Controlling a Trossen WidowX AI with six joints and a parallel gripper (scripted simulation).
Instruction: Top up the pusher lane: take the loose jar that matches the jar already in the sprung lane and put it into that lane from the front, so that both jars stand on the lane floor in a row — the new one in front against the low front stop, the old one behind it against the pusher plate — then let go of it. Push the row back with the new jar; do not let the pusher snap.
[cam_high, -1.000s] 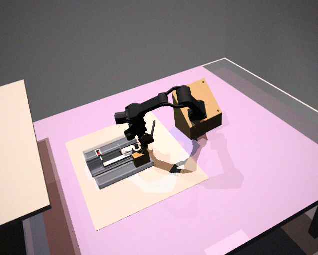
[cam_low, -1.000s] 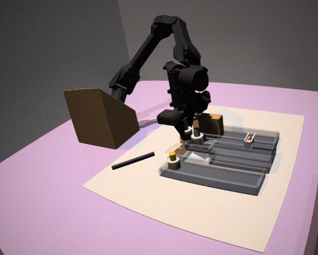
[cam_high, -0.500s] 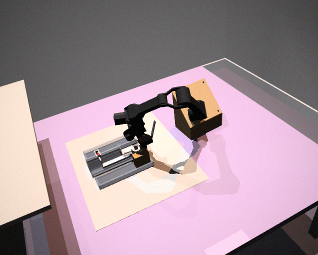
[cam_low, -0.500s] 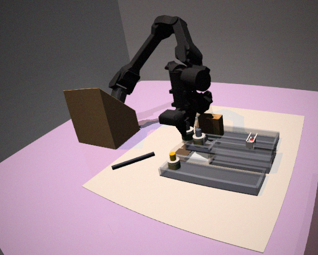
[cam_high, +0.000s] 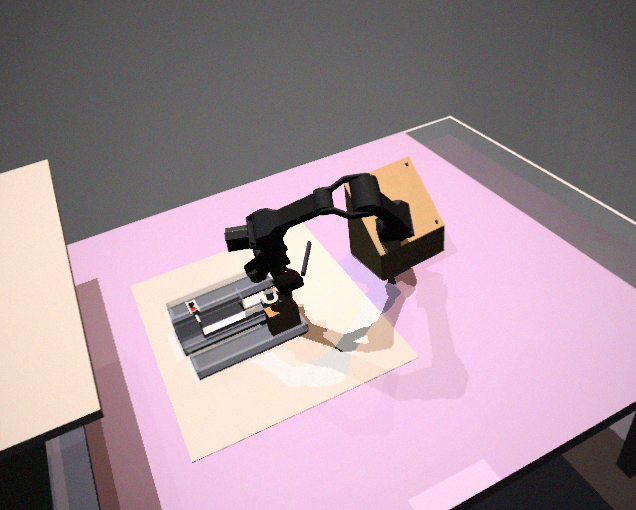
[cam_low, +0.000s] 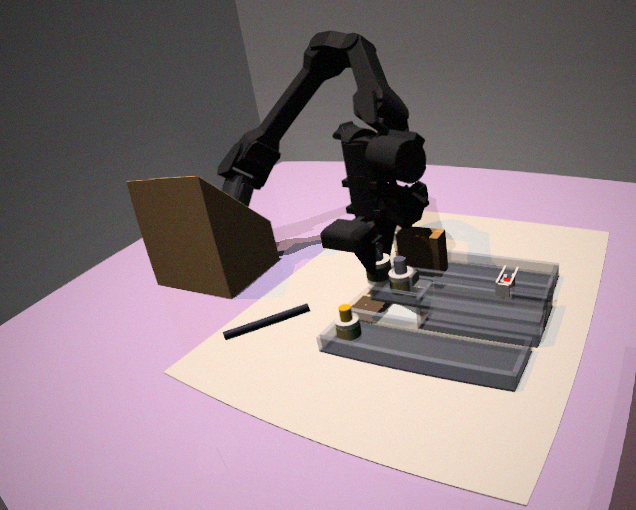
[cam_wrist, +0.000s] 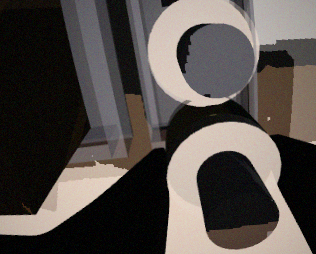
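Now: the brown block 80 mm to the left of my gripper tip, 30 mm ahead of it and 10 mm below it. The rest, counted from my gripper tip: sprung lane 170 mm ahead, 30 mm below; then black rod 150 mm to the right, 110 mm behind, 40 mm below; then red mark 220 mm ahead, 20 mm above, 10 mm to the right.
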